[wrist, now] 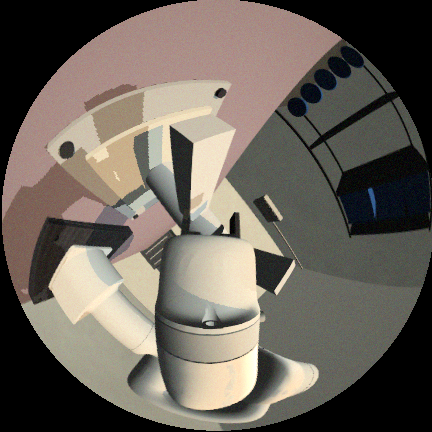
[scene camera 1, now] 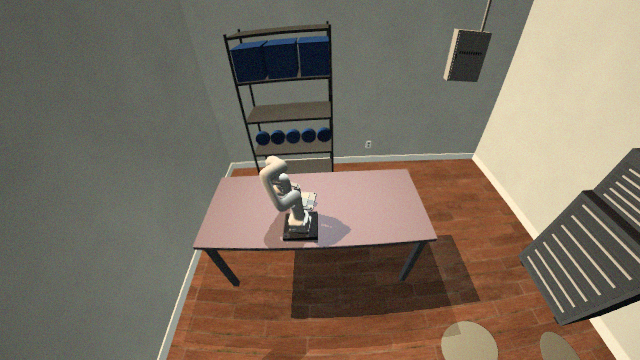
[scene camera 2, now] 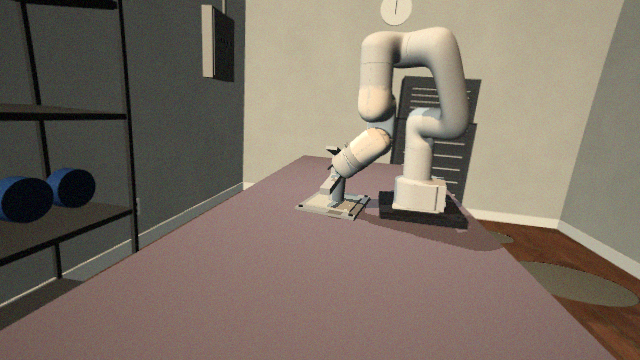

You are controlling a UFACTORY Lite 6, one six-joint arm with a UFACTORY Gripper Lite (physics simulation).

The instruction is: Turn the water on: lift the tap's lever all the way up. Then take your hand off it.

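Places are measured from the arm's base along level axes (x up, y right, z ahead), in centimetres.
Pixels of known places: hand at its tool point: [wrist: 210, 224] [scene camera 2: 335, 171]; arm's base at its link origin: [wrist: 79, 265] [scene camera 1: 300, 223] [scene camera 2: 414, 203].
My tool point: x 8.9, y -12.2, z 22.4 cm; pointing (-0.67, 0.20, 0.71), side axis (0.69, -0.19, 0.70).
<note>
For each thing: its middle in the pictures, then the offset to it from my tool point. "pt": a spot on its surface instead. Level surfaces: height alone.
- tap's column at a spot on its surface: [wrist: 164, 187] [scene camera 2: 338, 191] pt dx -6.6, dy +4.1, dz -0.4 cm
- pale base plate at the middle of its body: [wrist: 157, 169] [scene camera 2: 335, 201] [scene camera 1: 298, 199] dx -10.6, dy +6.3, dz +0.7 cm
- lever at the middle of its body: [wrist: 243, 259] [scene camera 2: 336, 151] dx +5.4, dy +1.8, dz +0.9 cm
- pink table at its surface level: dx -11.2 cm
The tap's column [scene camera 2: 338, 191] [wrist: 164, 187] stands on a pale base plate [scene camera 1: 312, 195] [scene camera 2: 313, 204] [wrist: 185, 95]. Its block-shaped spout [scene camera 2: 329, 184] [wrist: 214, 160] points away from the robot's base. The lever [scene camera 2: 332, 149] [wrist: 275, 271] shows partly above and past my gripper and is tilted up; its hinge is hidden, and I cannot tell whether it is at its top stop. My gripper [scene camera 2: 331, 160] [wrist: 210, 225] is open at the tap's head, with its fingers under the lever and nothing held between them. In scene camera 1, the arm hides the fingers and most of the tap.
The black robot base plate [scene camera 1: 301, 238] [scene camera 2: 422, 218] [wrist: 45, 260] is close beside the tap's plate on the pink table [scene camera 1: 370, 210] [scene camera 2: 300, 280]. A shelf rack [scene camera 1: 330, 95] [scene camera 2: 129, 150] with blue boxes and rolls stands behind the table. A grey wall box [scene camera 1: 467, 56] hangs farther right.
</note>
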